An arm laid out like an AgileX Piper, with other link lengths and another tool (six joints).
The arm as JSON. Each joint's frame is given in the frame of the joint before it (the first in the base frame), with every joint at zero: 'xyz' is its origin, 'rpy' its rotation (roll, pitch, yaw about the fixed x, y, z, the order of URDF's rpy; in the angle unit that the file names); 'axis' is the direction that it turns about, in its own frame. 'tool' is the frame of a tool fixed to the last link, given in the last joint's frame.
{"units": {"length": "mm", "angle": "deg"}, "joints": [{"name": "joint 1", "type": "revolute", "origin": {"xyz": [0.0, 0.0, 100.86], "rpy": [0.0, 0.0, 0.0]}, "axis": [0.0, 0.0, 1.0]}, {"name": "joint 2", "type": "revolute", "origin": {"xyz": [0.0, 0.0, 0.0], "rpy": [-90.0, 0.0, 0.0]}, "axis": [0.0, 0.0, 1.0]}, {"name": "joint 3", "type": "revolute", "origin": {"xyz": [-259.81, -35.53, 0.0], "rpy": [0.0, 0.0, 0.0]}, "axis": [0.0, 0.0, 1.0]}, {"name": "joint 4", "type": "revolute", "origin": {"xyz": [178.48, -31.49, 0.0], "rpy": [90.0, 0.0, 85.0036]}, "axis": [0.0, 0.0, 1.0]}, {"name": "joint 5", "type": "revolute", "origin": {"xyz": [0.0, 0.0, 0.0], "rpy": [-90.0, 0.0, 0.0]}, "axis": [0.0, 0.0, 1.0]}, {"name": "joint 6", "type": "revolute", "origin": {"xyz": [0.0, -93.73, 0.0], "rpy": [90.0, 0.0, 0.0]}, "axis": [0.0, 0.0, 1.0]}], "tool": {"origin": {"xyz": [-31.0, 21.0, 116.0], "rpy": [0.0, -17.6, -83.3]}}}
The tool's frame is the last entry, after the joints.
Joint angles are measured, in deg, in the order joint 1, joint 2, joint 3, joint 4, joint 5, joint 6. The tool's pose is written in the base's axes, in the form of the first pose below.
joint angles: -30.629, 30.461, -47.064, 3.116, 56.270, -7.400
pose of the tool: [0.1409 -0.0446 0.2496 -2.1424 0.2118 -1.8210]
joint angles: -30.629, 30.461, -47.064, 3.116, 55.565, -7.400
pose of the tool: [0.1419 -0.0453 0.2519 -2.1303 0.2086 -1.8191]
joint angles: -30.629, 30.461, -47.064, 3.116, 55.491, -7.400
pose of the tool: [0.1420 -0.0453 0.2522 -2.1290 0.2083 -1.8189]
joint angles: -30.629, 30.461, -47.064, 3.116, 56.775, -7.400
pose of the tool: [0.1402 -0.0441 0.2479 -2.1511 0.2141 -1.8224]
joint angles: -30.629, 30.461, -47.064, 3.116, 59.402, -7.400
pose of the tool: [0.1363 -0.0414 0.2395 -2.1965 0.2259 -1.8300]
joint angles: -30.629, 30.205, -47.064, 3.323, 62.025, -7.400
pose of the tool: [0.1319 -0.0377 0.2319 -2.2366 0.2393 -1.8355]
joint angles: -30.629, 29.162, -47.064, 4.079, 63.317, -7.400
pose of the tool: [0.1287 -0.0330 0.2307 -2.2376 0.2517 -1.8294]
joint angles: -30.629, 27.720, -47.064, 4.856, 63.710, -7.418
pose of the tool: [0.1263 -0.0287 0.2331 -2.2160 0.2581 -1.8178]
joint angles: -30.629, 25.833, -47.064, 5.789, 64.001, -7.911
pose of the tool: [0.1232 -0.0233 0.2366 -2.1854 0.2571 -1.7973]
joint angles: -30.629, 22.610, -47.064, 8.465, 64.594, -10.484
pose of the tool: [0.1189 -0.0097 0.2422 -2.1341 0.2446 -1.7352]
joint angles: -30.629, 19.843, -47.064, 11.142, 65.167, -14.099
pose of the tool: [0.1150 0.0041 0.2464 -2.0937 0.2141 -1.6660]
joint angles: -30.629, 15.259, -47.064, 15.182, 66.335, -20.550
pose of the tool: [0.1069 0.0268 0.2513 -2.0381 0.1399 -1.5562]
